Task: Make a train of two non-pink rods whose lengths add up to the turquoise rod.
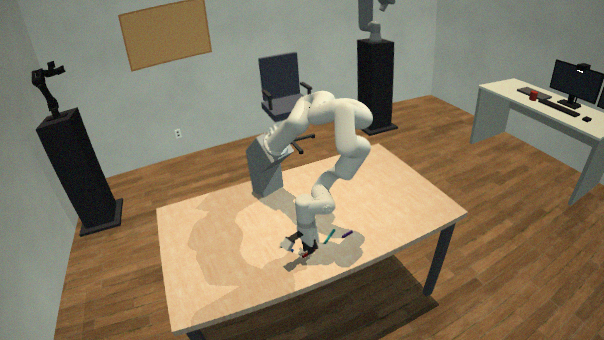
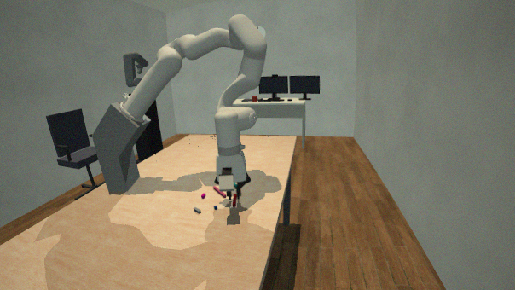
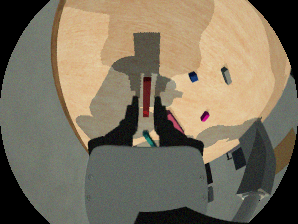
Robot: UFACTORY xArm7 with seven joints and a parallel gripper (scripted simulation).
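My hand is 3 cm above the red rod. Round my hand: pink rod 8 cm behind, 4 cm to the left, 3 cm below; tiny blue rod 5 cm behind, 6 cm to the right, 3 cm below; magenta rod 13 cm behind, 3 cm below.
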